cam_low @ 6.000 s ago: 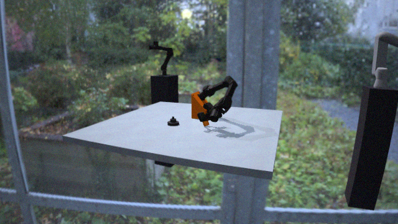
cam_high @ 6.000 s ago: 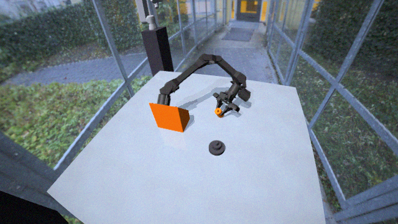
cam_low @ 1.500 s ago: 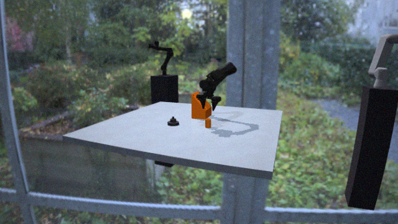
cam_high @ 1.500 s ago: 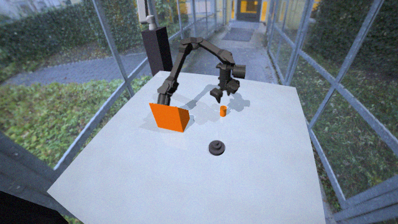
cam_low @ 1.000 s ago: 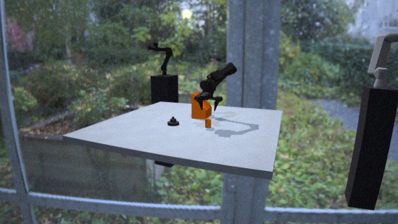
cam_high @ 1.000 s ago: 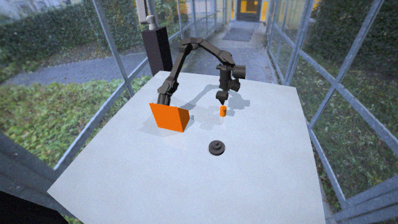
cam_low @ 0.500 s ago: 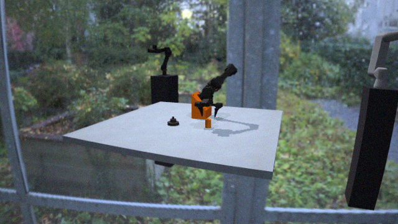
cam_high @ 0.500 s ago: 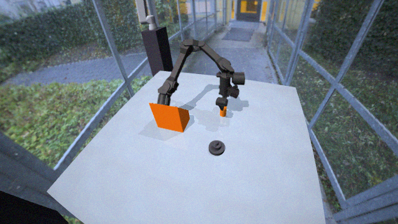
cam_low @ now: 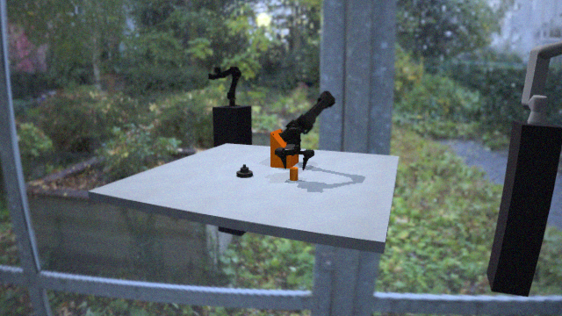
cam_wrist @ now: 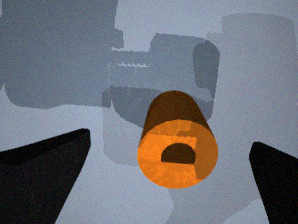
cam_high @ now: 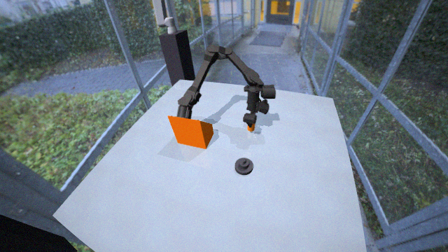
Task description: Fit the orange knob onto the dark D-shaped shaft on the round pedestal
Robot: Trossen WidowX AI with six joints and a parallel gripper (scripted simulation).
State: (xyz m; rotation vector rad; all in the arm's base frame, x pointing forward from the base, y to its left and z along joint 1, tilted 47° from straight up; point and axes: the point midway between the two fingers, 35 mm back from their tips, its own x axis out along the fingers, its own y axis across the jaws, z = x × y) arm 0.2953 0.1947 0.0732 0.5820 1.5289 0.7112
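The orange knob lies 2 cm below my gripper tip. Also, from my gripper tip: pedestal 26 cm to the right, 3 cm ahead, 2 cm below.
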